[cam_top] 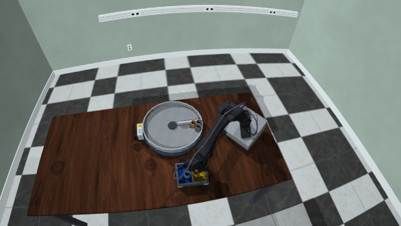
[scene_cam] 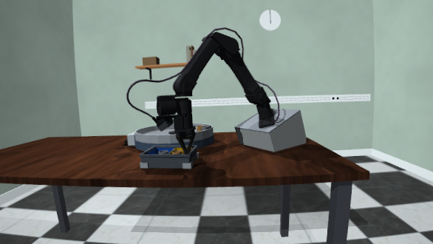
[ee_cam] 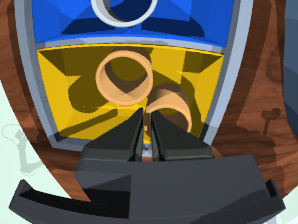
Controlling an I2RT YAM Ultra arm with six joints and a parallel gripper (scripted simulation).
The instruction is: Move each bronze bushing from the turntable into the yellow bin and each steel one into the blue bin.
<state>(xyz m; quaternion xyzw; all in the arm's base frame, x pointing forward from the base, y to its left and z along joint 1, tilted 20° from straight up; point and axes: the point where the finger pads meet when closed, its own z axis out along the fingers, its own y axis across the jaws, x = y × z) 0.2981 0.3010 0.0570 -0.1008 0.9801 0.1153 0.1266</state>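
My gripper is now 10 mm short of the yellow bin, 20 mm to the right of it and 20 mm above it. Round my hand: grey turntable 210 mm ahead, 320 mm to the right, 10 mm above; bin tray 60 mm ahead, 30 mm to the left, 10 mm below; blue bin 100 mm ahead, 40 mm to the left, 20 mm below.
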